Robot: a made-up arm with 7 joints.
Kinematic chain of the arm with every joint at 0, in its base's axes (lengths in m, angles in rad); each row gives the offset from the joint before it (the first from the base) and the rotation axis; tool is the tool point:
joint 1: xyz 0 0 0.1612 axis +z
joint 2: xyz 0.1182 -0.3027 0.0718 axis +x
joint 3: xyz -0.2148 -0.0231 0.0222 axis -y
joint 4: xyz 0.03 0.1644 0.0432 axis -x
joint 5: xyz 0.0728 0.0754 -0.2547 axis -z
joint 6: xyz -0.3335 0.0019 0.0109 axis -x
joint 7: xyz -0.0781 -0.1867 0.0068 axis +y
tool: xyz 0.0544 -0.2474 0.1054
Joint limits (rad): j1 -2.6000..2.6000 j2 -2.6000..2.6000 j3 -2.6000..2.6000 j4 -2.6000..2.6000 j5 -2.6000..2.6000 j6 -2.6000..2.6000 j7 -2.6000..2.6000
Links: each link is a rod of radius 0.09 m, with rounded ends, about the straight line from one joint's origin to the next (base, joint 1, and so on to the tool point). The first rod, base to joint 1, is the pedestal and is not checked.
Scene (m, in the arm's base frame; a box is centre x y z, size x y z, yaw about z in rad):
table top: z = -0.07
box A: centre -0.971 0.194 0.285 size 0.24 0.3 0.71 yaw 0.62
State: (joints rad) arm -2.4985 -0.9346 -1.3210 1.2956 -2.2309 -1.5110 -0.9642
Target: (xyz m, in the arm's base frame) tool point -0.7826 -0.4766 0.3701
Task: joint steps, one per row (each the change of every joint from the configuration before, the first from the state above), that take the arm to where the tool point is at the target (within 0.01 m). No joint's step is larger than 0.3 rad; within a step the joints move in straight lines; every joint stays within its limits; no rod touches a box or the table.
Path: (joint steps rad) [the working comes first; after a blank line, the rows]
Joints at the target: -1.6975 -0.8015 -1.2050 1.9374 -2.0869 -1.5185 -1.0730
Straight joint move there: touches box A.

1: 0.1384 -0.0421 -0.0478 -0.1224 0.1358 -0.2382 0.0112
2: 0.1385 -0.0420 -0.0478 -0.1224 0.1359 -0.2382 0.0113
3: 0.1384 -0.0421 -0.0477 -0.1224 0.1358 -0.2383 0.0112
4: 0.1385 -0.0421 -0.0478 -0.1224 0.1358 -0.2382 0.0113
5: 0.0618 0.0753 0.0768 0.2828 -0.0998 0.2364 -0.0385
6: 0.0618 0.0754 0.0767 0.2829 -0.0998 0.2363 -0.0384
7: 0.0618 0.0753 0.0768 0.2828 -0.0999 0.2363 -0.0385
8: 0.0618 0.0754 0.0768 0.2829 -0.0998 0.2364 -0.0384

